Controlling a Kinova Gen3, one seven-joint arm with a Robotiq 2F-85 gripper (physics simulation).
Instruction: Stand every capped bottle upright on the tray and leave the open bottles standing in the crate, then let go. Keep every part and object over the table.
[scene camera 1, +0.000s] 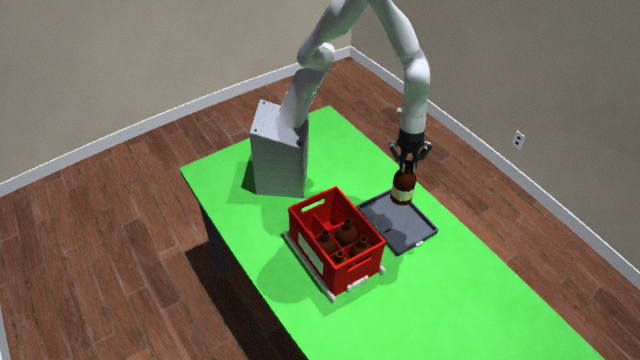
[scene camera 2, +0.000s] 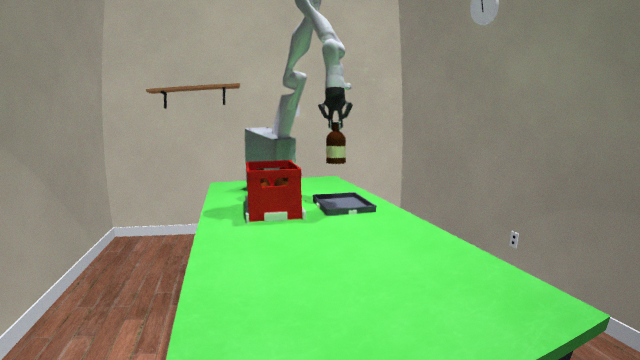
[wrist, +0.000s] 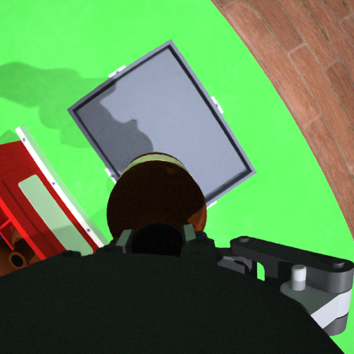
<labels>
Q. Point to a brown bottle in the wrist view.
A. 155, 194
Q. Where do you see a brown bottle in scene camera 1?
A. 403, 186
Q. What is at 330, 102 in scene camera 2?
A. My gripper.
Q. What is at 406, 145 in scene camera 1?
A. My gripper.
</labels>
